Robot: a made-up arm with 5 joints.
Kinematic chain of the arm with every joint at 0, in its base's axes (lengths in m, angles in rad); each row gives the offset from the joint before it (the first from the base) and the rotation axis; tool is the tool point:
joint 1: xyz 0 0 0.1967 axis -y
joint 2: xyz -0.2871 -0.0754 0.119 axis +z
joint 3: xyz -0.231 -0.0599 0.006 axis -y
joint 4: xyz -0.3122 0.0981 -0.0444 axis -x
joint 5: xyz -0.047 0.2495 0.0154 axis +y
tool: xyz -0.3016 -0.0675 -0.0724
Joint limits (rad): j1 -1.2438..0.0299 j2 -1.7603..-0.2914 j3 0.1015..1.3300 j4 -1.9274..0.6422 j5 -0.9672..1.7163
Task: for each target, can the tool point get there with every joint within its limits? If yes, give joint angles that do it. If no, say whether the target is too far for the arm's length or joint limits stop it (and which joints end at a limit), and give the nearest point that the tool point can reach.
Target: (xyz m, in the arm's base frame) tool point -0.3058 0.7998 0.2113
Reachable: yes | joints -0.2347 -1.3243 0.4995 -0.1154 0.7292
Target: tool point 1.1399 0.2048 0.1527
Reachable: no: joint limits stop it (at a limit: joint 1, joint 2, joint 3, joint 5) | nearest point 0.3594 0.5142 0.2574 | short by 0.846 m
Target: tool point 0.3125 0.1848 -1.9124
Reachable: no: too far | nearest point -0.0431 0.1554 -0.3660 | short by 1.587 m
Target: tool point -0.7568 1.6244 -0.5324
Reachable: no: too far | nearest point -0.5169 0.7423 -0.0272 | short by 1.044 m
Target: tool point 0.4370 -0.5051 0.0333
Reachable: no: joint limits stop it (at a limit: joint 1, joint 2, joint 3, joint 5) | nearest point 0.0475 -0.0197 -0.1902 | short by 0.661 m
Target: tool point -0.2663 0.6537 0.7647
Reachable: yes | joints -0.7817 -1.1670 0.4159 -0.6236 1.4272
